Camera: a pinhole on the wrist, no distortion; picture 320 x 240 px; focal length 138.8 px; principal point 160.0 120.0 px. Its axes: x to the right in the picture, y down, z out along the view. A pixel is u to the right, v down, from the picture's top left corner.
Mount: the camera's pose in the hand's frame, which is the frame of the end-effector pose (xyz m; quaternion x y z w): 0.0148 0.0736 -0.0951 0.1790 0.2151 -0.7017 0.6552
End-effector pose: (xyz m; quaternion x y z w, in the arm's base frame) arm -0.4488 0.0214 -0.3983 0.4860 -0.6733 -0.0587 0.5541
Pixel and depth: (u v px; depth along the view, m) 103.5 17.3 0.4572
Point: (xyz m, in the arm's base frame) -0.8065 0.0442 -0.7562
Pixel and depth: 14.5 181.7 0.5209
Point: -1.0635 -0.3554 -0.2739
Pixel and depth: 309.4 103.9 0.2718
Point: -0.2487 -0.1125 -0.6080
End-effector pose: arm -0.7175 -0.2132 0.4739 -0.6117 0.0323 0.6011 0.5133
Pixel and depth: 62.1 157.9 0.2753
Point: -0.9081 -0.0312 0.3951
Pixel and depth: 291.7 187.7 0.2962
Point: -0.4578 0.0230 0.5543
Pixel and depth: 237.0 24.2 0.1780
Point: -0.6902 -0.2229 0.6193
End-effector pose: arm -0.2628 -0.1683 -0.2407 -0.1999 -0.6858 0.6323 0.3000
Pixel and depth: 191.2 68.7 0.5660
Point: -0.3088 -0.5749 0.0458
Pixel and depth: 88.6 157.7 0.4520
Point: -0.6570 -0.3556 -0.2429
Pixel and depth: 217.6 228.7 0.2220
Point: -0.4087 -0.0849 -0.0816
